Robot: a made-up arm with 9 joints. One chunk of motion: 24 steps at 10 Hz.
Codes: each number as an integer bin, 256 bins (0 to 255) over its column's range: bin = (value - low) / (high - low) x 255, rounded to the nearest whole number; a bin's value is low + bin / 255 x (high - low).
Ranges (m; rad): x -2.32..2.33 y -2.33..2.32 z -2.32..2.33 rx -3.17..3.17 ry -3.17..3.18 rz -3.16..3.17
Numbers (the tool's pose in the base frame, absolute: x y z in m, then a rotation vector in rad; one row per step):
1: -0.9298 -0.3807 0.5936 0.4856 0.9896 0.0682
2: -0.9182 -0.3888 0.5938 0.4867 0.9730 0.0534
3: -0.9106 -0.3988 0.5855 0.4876 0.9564 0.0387
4: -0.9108 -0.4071 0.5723 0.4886 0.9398 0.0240
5: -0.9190 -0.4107 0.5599 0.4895 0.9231 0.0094
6: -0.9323 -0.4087 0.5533 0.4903 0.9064 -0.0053
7: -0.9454 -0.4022 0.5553 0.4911 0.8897 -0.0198
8: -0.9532 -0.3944 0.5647 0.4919 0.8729 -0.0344
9: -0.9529 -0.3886 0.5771 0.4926 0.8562 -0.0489
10: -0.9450 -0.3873 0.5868 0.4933 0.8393 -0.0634
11: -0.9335 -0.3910 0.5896 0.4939 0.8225 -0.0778
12: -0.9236 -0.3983 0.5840 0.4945 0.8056 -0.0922
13: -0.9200 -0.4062 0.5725 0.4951 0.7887 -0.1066
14: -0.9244 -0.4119 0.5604 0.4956 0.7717 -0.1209
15: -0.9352 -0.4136 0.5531 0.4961 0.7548 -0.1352
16: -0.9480 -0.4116 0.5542 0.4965 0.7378 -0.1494
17: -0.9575 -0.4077 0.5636 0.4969 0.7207 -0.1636
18: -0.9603 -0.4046 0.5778 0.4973 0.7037 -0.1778
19: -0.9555 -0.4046 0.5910 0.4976 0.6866 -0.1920
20: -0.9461 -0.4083 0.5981 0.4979 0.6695 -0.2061
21: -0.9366 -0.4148 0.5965 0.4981 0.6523 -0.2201
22: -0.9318 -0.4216 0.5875 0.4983 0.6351 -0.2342
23: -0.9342 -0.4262 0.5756 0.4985 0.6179 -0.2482
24: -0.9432 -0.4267 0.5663 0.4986 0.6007 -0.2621
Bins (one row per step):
1: 76 107 160 147 167 130
2: 77 106 160 147 166 129
3: 77 106 159 147 166 129
4: 77 105 159 147 165 128
5: 77 105 158 147 164 128
6: 76 105 158 147 164 127
7: 75 106 158 147 163 127
8: 75 106 158 147 162 126
9: 75 106 159 147 162 125
10: 75 107 159 147 161 125
11: 76 106 160 147 160 124
12: 77 106 159 147 160 124
13: 77 105 159 147 159 123
14: 77 105 158 147 158 122
15: 76 105 158 147 158 122
16: 75 105 158 147 157 121
17: 75 105 158 147 156 121
18: 75 106 159 148 156 120
19: 75 106 160 148 155 120
20: 75 105 160 148 154 119
21: 76 105 160 148 153 118
22: 76 105 159 148 153 118
23: 76 104 159 148 152 117
24: 76 104 158 148 151 117

